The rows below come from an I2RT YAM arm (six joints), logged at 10 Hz.
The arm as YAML. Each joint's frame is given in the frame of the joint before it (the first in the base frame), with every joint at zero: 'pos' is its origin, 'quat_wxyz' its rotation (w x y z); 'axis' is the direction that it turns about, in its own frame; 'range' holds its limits. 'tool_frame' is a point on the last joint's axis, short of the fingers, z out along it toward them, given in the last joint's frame.
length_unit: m
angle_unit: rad
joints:
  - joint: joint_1
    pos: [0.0, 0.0, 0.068]
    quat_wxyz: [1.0, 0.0, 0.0, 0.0]
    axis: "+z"
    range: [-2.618, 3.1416]
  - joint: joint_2
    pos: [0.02, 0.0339, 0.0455]
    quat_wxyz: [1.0, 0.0, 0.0, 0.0]
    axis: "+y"
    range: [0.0, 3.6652]
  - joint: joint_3
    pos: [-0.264, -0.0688, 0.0]
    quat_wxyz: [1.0, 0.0, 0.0, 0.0]
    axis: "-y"
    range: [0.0, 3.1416]
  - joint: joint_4
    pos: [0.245, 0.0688, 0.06]
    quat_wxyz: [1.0, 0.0, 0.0, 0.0]
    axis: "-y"
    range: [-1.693, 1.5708]
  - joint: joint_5
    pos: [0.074, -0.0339, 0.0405]
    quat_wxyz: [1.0, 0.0, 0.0, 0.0]
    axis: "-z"
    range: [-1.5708, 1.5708]
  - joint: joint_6
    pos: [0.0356, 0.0, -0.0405]
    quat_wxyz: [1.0, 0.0, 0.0, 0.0]
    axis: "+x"
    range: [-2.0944, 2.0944]
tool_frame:
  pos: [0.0, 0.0, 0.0]
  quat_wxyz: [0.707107, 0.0, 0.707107, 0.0]
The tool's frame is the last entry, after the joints.
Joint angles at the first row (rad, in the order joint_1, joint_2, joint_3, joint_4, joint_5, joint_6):
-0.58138 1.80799 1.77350 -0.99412 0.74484 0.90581
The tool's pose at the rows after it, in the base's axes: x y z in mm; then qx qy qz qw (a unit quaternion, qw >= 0):
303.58 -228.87 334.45 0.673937 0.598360 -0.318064 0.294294
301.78 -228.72 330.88 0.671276 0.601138 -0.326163 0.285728
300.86 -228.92 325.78 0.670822 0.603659 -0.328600 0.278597
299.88 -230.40 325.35 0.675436 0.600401 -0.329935 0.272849
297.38 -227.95 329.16 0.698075 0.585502 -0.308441 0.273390
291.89 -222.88 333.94 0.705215 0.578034 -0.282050 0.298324
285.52 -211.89 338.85 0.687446 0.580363 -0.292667 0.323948
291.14 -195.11 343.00 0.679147 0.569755 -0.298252 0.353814
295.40 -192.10 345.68 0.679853 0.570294 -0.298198 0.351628
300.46 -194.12 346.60 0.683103 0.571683 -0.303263 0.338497
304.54 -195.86 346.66 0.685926 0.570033 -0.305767 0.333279
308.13 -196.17 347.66 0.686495 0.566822 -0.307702 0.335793
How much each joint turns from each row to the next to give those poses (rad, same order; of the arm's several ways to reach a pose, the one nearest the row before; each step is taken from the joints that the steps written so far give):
0.00020 0.00059 -0.00314 -0.01214 0.01899 -0.01310
-0.00153 -0.00199 -0.01441 -0.00502 0.01108 -0.00597
-0.00173 -0.00013 -0.01777 0.00191 0.00087 -0.00005
-0.00459 0.00685 0.00986 -0.01994 0.00169 0.01440
-0.00041 -0.00258 0.01912 -0.04524 -0.03115 0.07539
0.00039 -0.05007 -0.04971 0.05708 -0.03824 0.01069
0.01824 -0.06692 -0.07474 0.07383 0.03272 -0.04778
0.05297 -0.02935 -0.02937 0.03957 0.05416 0.02290
0.01392 0.01621 0.03235 -0.03425 0.00689 0.01976
0.00229 0.03722 0.05450 -0.05826 0.00575 0.02129
0.00154 0.02517 0.03337 -0.02786 0.00499 0.01578
0.00459 0.01406 0.02000 -0.00595 0.00916 0.00801

